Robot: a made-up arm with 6 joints. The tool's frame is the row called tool. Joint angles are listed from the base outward. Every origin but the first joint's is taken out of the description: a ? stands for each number. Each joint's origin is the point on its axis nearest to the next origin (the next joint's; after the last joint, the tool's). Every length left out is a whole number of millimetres.
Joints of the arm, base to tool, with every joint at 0 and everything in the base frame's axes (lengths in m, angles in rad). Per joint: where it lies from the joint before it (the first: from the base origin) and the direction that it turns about. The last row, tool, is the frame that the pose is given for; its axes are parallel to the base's.
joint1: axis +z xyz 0 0 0.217
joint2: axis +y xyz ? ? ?
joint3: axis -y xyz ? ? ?
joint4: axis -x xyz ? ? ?
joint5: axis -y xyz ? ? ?
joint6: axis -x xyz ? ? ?
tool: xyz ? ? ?
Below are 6 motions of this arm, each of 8 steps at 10 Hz.
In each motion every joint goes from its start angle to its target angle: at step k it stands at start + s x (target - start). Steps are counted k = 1, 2, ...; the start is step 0. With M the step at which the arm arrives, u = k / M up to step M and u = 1 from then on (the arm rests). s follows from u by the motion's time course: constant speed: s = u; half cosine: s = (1 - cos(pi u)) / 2; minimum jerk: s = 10 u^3 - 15 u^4 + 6 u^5.
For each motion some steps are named. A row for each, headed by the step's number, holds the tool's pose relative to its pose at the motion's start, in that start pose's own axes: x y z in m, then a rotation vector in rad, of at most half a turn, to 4 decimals.
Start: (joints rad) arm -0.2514 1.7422 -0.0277 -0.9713 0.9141 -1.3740
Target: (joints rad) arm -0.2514 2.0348 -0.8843 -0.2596 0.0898 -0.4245
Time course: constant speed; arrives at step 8
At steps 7, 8:
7: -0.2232 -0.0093 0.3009 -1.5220 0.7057 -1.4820
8: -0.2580 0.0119 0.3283 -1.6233 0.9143 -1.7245

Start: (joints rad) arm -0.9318 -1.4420 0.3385 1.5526 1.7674 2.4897
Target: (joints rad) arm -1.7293 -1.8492 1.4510 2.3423 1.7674 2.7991
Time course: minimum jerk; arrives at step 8
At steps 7, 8:
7: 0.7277 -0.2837 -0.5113 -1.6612 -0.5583 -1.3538
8: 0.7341 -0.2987 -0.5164 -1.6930 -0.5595 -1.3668

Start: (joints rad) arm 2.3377 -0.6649 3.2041 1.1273 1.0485 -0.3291
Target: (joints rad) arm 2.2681 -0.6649 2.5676 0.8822 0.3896 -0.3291
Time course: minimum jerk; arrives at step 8
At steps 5, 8:
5: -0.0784 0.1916 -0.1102 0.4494 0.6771 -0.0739
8: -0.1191 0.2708 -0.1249 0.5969 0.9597 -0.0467

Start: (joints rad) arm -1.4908 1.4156 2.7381 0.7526 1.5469 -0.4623
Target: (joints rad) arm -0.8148 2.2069 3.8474 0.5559 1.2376 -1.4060
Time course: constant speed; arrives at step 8
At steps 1, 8:
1: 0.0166 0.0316 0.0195 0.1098 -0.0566 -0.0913
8: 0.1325 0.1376 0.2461 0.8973 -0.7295 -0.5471

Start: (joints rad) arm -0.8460 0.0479 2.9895 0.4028 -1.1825 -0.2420
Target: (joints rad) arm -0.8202 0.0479 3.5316 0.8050 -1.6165 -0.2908
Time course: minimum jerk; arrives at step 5
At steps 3, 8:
3: -0.1926 -0.0625 0.0277 0.1682 -0.0949 -0.2968
8: -0.2817 -0.0899 0.0115 0.3054 -0.1258 -0.4236

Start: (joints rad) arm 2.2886 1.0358 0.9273 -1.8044 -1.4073 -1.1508
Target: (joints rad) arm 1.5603 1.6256 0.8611 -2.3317 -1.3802 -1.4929
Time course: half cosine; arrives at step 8
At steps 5, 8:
5: -0.3555 -0.1179 0.1937 0.5245 0.2640 0.7609
8: -0.4710 -0.2319 0.2536 0.6735 0.5032 1.1097

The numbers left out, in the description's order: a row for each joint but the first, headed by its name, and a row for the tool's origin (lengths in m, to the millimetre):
joint2: 0 0 0
joint3: 0 0 0.314
joint4: 0.473 0 0
joint5: 0 -0.124 0
joint6: 0 0 0
tool: 0 0 0

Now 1 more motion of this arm.
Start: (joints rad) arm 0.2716 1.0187 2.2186 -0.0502 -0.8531 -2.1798
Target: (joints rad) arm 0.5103 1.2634 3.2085 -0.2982 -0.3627 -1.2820
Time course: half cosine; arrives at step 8
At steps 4, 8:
4: -0.1168 0.0088 -0.0609 -0.2951 0.4255 0.4899
8: -0.2619 -0.0039 -0.0677 -0.4384 0.5875 1.1415

